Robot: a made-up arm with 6 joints. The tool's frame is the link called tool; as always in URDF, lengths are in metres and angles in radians. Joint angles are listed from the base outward. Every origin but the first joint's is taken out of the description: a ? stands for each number. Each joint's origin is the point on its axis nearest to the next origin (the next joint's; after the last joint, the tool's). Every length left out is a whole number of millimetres.
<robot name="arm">
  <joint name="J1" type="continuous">
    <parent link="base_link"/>
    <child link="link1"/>
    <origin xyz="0.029 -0.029 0.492" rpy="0 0 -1.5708"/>
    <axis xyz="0 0 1"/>
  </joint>
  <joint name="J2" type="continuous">
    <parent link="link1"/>
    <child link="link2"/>
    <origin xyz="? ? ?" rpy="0 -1.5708 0"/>
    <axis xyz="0 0 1"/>
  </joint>
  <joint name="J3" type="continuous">
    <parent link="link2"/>
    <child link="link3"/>
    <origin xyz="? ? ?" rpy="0 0 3.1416"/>
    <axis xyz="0 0 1"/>
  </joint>
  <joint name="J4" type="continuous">
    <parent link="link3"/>
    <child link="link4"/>
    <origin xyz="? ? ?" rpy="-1.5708 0 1.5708"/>
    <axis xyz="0 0 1"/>
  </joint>
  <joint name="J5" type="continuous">
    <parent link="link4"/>
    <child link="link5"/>
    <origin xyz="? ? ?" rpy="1.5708 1.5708 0"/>
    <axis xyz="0 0 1"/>
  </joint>
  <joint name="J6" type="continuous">
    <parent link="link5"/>
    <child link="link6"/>
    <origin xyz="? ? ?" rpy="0 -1.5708 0"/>
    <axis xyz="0 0 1"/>
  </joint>
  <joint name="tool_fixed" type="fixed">
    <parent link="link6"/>
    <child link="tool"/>
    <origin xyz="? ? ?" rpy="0 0 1.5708"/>
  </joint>
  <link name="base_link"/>
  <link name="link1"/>
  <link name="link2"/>
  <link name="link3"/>
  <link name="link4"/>
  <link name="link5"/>
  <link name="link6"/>
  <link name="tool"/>
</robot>
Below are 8 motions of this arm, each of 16 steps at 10 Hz.
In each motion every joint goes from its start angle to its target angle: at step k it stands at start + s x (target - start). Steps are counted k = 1, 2, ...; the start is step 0. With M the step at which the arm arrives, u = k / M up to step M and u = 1 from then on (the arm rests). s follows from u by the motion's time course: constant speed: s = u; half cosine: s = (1 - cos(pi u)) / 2; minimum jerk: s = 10 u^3 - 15 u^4 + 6 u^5.
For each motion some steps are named. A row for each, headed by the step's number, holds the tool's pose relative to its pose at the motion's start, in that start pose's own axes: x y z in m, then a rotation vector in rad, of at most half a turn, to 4 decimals.
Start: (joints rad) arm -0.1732 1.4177 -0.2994 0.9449 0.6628 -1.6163
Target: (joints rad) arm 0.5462 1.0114 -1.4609 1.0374 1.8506 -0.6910
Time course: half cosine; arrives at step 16
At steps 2, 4, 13, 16:
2: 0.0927 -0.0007 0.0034 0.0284 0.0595 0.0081
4: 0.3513 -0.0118 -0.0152 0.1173 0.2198 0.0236
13: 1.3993 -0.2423 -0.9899 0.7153 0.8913 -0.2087
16: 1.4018 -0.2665 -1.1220 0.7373 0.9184 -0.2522

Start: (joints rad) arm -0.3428 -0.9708 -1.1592 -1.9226 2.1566 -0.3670
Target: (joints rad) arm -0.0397 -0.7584 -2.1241 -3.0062 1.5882 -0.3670
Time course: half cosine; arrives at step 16
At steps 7, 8, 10, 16:
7: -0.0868 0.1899 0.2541 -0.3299 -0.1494 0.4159
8: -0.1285 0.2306 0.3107 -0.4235 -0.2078 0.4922
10: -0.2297 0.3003 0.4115 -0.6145 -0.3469 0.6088
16: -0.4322 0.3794 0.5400 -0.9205 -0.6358 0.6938

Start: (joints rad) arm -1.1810 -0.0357 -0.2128 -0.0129 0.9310 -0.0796
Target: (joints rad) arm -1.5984 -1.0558 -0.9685 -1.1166 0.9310 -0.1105
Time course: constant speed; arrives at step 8
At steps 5, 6, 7, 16:
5: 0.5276 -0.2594 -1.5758 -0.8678 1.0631 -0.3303
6: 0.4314 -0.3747 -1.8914 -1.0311 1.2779 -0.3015
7: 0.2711 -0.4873 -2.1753 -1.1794 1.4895 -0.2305
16: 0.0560 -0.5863 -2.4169 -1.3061 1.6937 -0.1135

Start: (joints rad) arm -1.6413 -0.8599 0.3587 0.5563 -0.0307 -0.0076
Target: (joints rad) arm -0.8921 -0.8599 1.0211 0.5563 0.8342 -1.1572
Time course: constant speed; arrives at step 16
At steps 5, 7, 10, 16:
5: -0.1022 0.3364 -0.0492 -0.0867 -0.4182 -0.1179
7: -0.1624 0.4444 -0.0901 -0.0501 -0.5867 -0.1406
10: -0.2653 0.5723 -0.1684 0.0808 -0.8150 -0.1480
16: -0.4817 0.6993 -0.3635 0.5743 -1.0829 -0.0747

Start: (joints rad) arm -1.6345 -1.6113 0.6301 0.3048 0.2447 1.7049
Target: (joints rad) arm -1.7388 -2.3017 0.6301 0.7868 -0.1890 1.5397
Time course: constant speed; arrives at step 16
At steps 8, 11, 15, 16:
8: -0.3380 -0.4378 -0.4579 0.4878 -0.2619 0.1109
11: -0.4408 -0.5577 -0.6774 0.6603 -0.3596 0.1678
15: -0.5487 -0.6750 -0.9989 0.8774 -0.4889 0.2601
16: -0.5698 -0.6964 -1.0831 0.9289 -0.5210 0.2864

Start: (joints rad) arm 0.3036 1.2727 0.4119 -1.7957 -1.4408 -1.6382
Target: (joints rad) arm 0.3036 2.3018 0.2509 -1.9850 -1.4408 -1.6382
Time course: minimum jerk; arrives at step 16
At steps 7, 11, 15, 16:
7: 0.6770 0.0286 0.1566 -0.0936 0.1071 0.3101
11: 1.3823 0.3649 0.2833 -0.2277 0.2207 0.6552
15: 1.6220 0.5835 0.3139 -0.2907 0.2632 0.7937
16: 1.6247 0.5865 0.3142 -0.2915 0.2637 0.7954

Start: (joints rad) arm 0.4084 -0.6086 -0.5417 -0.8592 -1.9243 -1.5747
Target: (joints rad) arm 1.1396 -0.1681 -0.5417 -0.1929 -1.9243 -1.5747
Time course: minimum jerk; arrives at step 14
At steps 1, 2, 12, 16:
1: -0.0006 0.0018 -0.0036 0.0026 -0.0028 -0.0014
2: -0.0040 0.0131 -0.0253 0.0185 -0.0202 -0.0101
12: 0.1504 0.7805 -0.6807 0.6795 -0.8774 -0.6456
16: 0.1619 0.8001 -0.6856 0.6929 -0.8984 -0.6660

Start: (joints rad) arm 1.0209 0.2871 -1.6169 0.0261 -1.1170 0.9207
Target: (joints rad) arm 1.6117 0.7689 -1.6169 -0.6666 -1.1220 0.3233
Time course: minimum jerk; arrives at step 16
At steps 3, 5, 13, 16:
3: 0.0178 0.0006 -0.0283 -0.0110 -0.0233 -0.0660
5: 0.0621 -0.0057 -0.1043 -0.0412 -0.0899 -0.2378
13: 0.1703 -0.2439 -0.4935 -0.1983 -0.5936 -1.0296
16: 0.1665 -0.2678 -0.5114 -0.2045 -0.6306 -1.0649

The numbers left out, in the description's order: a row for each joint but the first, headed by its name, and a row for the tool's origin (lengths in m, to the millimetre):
J2: 0.013 0.023 0
J3: 1.062 0.008 0
J4: -0.86 0.025 0
J5: -0.003 -0.01 0
J6: -0.153 0.013 0
tool: -0.023 -0.026 0

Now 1 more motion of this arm.
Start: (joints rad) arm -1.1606 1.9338 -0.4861 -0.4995 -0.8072 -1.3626
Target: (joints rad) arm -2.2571 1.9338 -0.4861 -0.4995 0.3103 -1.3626
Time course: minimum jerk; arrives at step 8
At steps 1, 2, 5, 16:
1: -0.0322 -0.0077 -0.0111 0.0238 -0.0144 -0.0125
2: -0.2074 -0.0414 -0.0798 0.1529 -0.0967 -0.0776
5: -1.2857 0.1623 -0.8948 0.9972 -0.8560 -0.3804
16: -1.5562 0.4868 -1.3617 1.3035 -1.2841 -0.4039

